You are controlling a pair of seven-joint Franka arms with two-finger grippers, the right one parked.
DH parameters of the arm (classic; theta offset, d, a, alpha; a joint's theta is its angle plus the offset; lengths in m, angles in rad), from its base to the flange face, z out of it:
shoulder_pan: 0 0.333 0 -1.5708
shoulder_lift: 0 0 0 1.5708
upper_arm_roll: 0 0.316 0.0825 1.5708
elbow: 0 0 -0.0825 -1.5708
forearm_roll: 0 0.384 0 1.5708
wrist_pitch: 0 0 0.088 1.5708
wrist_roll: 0 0.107 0 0
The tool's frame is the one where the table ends.
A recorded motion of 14 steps. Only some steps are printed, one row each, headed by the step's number.
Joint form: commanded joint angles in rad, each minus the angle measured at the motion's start. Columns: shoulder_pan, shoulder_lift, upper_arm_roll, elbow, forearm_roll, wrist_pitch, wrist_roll.
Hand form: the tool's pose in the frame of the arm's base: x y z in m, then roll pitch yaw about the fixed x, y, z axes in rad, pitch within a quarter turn. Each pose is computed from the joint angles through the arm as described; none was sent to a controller.
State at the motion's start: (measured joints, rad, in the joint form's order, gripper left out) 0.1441 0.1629 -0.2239 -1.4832 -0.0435 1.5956 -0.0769
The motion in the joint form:
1: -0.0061 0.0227 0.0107 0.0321 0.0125 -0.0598 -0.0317
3: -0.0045 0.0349 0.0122 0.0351 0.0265 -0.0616 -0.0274
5: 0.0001 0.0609 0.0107 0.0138 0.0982 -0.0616 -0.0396
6: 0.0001 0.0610 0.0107 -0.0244 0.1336 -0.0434 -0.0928
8: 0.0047 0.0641 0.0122 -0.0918 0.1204 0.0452 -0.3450
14: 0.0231 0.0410 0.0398 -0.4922 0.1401 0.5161 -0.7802
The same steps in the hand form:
1: 0.6027 -0.0373 0.5725 3.0822 0.1037 0.0324
3: 0.6057 -0.0335 0.5664 3.0945 0.1130 0.0316
5: 0.6105 -0.0232 0.5409 -3.1161 0.1522 0.0488
6: 0.6095 -0.0201 0.5246 -3.0699 0.1645 0.1015
8: 0.6130 -0.0198 0.4976 -3.0518 0.1309 0.3551
14: 0.5876 -0.0021 0.3632 -3.0652 0.0101 0.7907

